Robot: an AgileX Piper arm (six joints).
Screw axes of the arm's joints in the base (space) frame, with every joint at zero. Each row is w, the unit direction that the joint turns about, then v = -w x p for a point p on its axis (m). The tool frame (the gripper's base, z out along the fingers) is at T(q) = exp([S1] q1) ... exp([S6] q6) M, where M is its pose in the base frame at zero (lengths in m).
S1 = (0, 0, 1, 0, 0, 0)
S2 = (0, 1, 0, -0.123, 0, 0)
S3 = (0, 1, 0, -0.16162, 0, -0.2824)
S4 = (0.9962, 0, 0.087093, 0, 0.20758, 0)
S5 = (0, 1, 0, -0.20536, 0, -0.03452)
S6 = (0.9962, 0, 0.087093, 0, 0.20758, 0)
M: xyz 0.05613 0 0.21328 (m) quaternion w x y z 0.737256 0 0.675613 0
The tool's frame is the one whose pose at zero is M.
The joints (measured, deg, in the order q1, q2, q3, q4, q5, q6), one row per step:
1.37 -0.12 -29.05 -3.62 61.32 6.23
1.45 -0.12 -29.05 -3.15 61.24 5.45
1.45 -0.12 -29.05 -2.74 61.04 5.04
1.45 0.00 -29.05 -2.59 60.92 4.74
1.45 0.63 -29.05 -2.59 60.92 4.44
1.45 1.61 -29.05 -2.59 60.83 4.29
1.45 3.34 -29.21 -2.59 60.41 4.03
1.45 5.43 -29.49 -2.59 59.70 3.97
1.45 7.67 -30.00 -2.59 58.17 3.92
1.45 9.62 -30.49 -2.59 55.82 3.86
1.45 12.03 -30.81 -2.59 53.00 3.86
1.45 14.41 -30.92 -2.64 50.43 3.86
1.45 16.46 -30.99 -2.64 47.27 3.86
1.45 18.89 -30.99 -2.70 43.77 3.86
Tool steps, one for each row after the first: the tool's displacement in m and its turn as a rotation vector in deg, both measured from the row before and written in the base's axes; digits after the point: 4 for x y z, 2 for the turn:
0.0001 0.0006 0.0001 -0.31 -0.05 0.70
0.0001 0.0006 0.0003 -0.03 -0.18 0.42
0.0004 0.0002 0.0002 -0.15 0.01 0.22
0.0017 0.0000 0.0001 -0.28 0.63 0.14
0.0027 0.0001 0.0002 -0.16 0.89 0.07
0.0048 0.0001 0.0013 -0.27 1.15 0.14
0.0059 0.0002 0.0021 -0.10 1.10 0.06
0.0068 0.0002 0.0042 -0.08 0.20 0.09
0.0068 0.0003 0.0051 -0.08 -0.89 0.13
0.0090 0.0003 0.0044 -0.04 -0.73 0.12
0.0091 0.0003 0.0026 -0.08 -0.30 0.09
0.0087 0.0004 0.0032 -0.02 -1.18 0.14
0.0102 0.0004 0.0026 -0.08 -1.07 0.14

